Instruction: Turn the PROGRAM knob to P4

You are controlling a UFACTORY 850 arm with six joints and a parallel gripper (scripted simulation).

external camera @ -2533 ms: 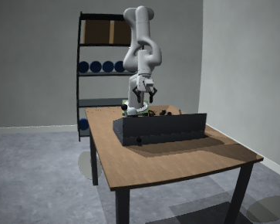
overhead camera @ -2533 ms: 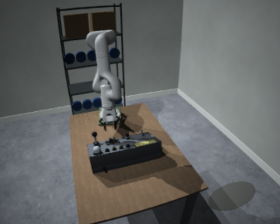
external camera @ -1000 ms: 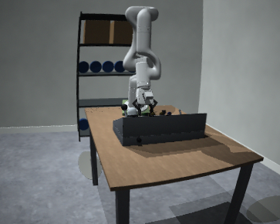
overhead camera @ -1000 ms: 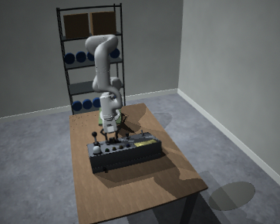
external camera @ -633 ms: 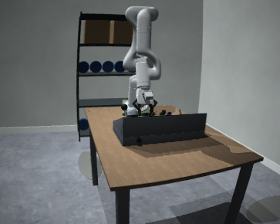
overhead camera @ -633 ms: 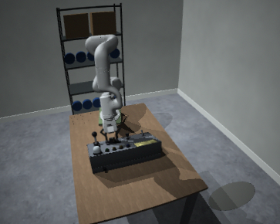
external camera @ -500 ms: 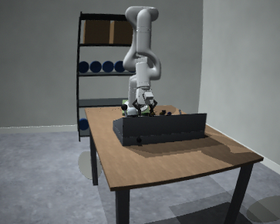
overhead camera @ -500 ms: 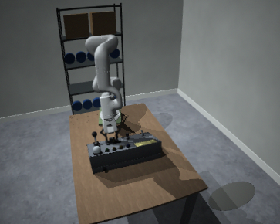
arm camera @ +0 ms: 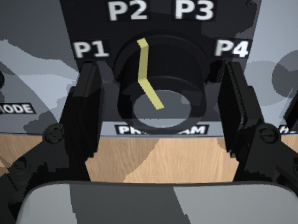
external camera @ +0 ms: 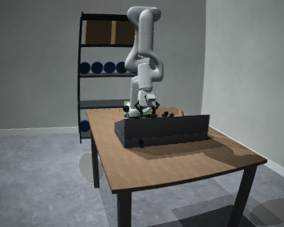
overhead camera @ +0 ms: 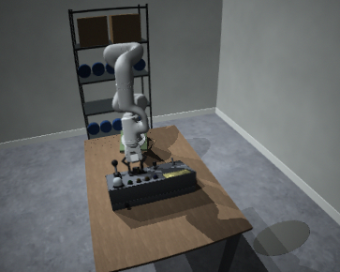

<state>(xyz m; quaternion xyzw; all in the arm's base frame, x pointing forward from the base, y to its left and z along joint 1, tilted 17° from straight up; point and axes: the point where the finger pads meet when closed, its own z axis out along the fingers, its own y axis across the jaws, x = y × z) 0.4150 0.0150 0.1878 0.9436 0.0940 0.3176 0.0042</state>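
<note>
Now: the dark console 2 cm ahead of my hand, 6 cm to the left of it and 3 cm below it. The rest, counted from my hand: black ball-topped lever (12 cm to the right, 1 cm above); mode knob (2 cm behind, 12 cm to the left).
</note>
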